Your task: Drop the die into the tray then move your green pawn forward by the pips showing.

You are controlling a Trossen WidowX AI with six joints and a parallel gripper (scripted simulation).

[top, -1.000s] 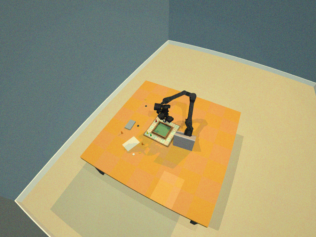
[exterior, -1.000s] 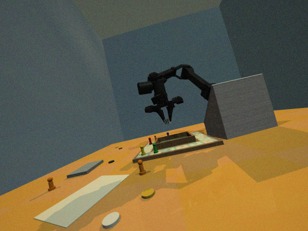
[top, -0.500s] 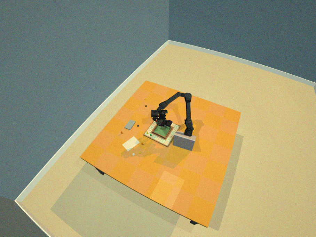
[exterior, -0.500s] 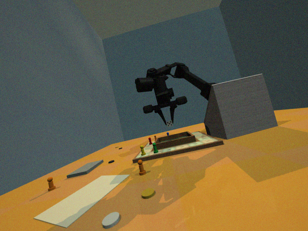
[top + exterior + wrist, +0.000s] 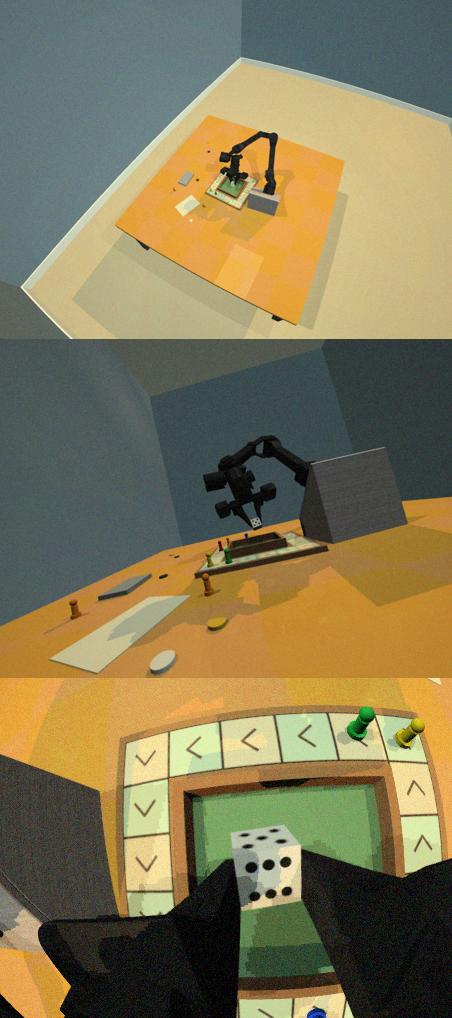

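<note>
Right now my gripper tip is 80 mm short of the green pawn, 100 mm to the right of it and 50 mm above it. From my gripper tip the other things lie so: white die right at my gripper tip; green-floored tray 20 mm ahead, 20 mm to the right, 70 mm below; blue pawn 40 mm ahead, 130 mm to the right, 50 mm below.
</note>
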